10 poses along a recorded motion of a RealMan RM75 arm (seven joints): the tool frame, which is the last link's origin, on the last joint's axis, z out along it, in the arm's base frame.
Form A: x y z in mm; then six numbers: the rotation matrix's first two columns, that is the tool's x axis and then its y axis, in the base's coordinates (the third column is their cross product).
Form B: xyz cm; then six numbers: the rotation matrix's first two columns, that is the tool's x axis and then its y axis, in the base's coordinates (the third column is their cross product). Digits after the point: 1 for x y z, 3 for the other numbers.
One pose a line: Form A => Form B
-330 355 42 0.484 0.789 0.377 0.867 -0.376 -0.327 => -33.0 35.5 4.2 0.484 0.789 0.377 0.867 -0.376 -0.327
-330 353 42 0.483 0.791 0.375 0.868 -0.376 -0.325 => -33.0 35.3 4.2 0.483 0.791 0.375 0.868 -0.376 -0.325
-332 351 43 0.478 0.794 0.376 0.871 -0.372 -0.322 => -33.2 35.1 4.3 0.478 0.794 0.376 0.871 -0.372 -0.322
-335 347 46 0.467 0.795 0.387 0.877 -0.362 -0.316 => -33.5 34.7 4.6 0.467 0.795 0.387 0.877 -0.362 -0.316
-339 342 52 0.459 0.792 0.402 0.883 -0.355 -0.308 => -33.9 34.2 5.2 0.459 0.792 0.402 0.883 -0.355 -0.308
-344 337 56 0.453 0.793 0.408 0.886 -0.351 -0.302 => -34.4 33.7 5.6 0.453 0.793 0.408 0.886 -0.351 -0.302
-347 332 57 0.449 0.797 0.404 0.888 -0.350 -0.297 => -34.7 33.2 5.7 0.449 0.797 0.404 0.888 -0.350 -0.297
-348 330 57 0.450 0.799 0.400 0.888 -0.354 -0.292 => -34.8 33.0 5.7 0.450 0.799 0.400 0.888 -0.354 -0.292
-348 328 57 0.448 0.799 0.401 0.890 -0.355 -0.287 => -34.8 32.8 5.7 0.448 0.799 0.401 0.890 -0.355 -0.287
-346 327 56 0.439 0.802 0.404 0.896 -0.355 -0.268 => -34.6 32.7 5.6 0.439 0.802 0.404 0.896 -0.355 -0.268
